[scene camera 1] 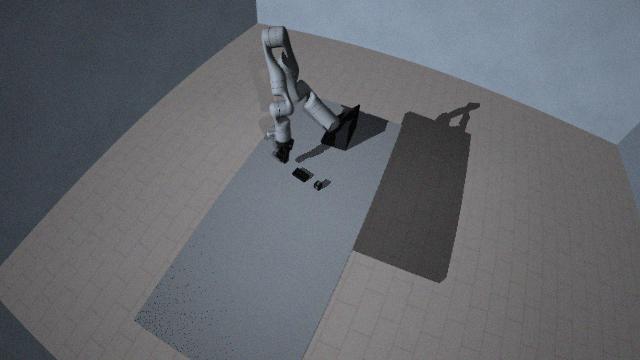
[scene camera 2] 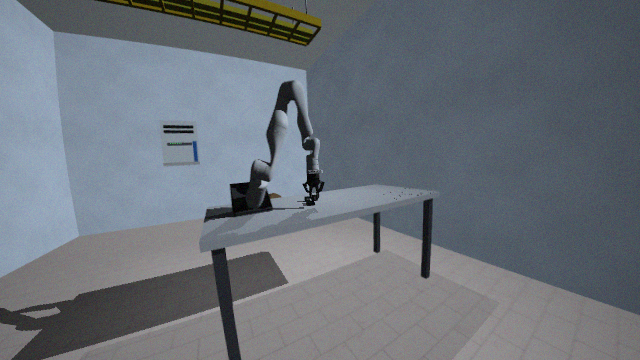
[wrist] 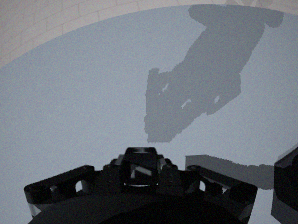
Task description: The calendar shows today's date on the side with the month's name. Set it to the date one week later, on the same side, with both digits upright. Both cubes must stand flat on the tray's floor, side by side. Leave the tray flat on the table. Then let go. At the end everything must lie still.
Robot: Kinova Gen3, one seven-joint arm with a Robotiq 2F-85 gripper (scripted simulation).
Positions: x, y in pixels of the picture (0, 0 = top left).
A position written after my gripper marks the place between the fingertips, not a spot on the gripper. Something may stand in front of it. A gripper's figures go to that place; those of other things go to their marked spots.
My gripper (wrist: 141, 163): 0.17 m from the lens. A dark calendar cube (wrist: 140, 163): 0.14 m from the lens.
